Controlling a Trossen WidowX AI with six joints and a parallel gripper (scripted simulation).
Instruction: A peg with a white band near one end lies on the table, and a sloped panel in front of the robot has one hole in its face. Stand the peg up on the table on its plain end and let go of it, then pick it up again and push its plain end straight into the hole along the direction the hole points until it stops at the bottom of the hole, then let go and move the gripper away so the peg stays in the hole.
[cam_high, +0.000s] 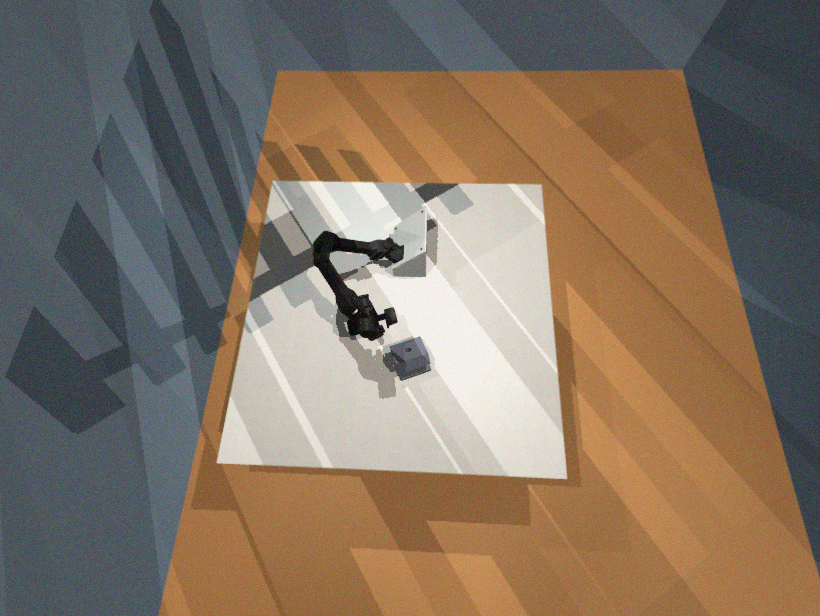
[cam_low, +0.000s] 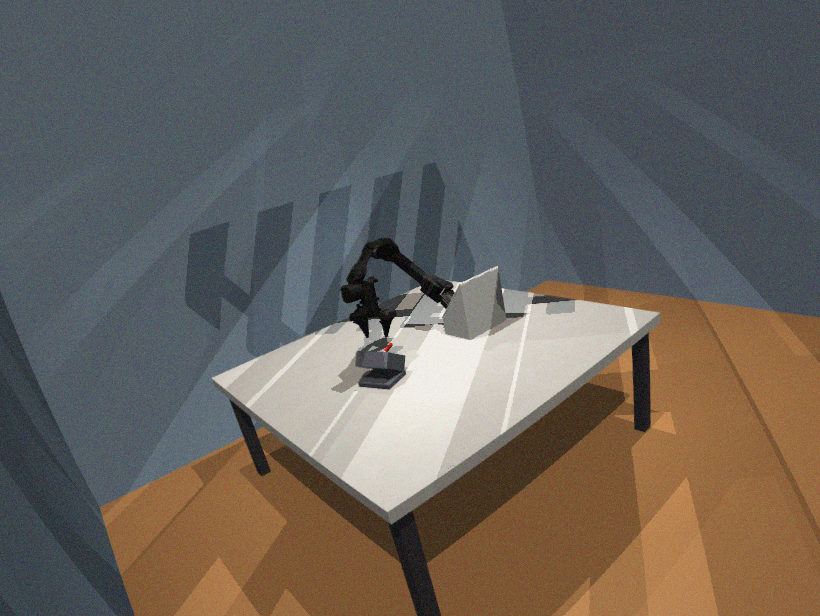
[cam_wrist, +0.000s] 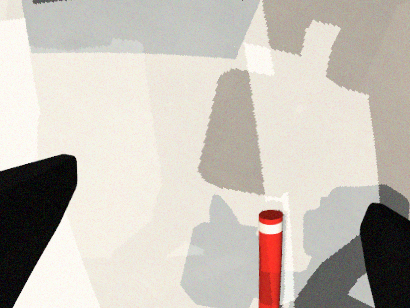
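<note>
The red peg lies 50 mm behind my gripper tip, 50 mm to the right of it and 90 mm below it. The rest, counted from my gripper tip: grey sloped panel 90 mm ahead, 130 mm to the left, 30 mm below.
</note>
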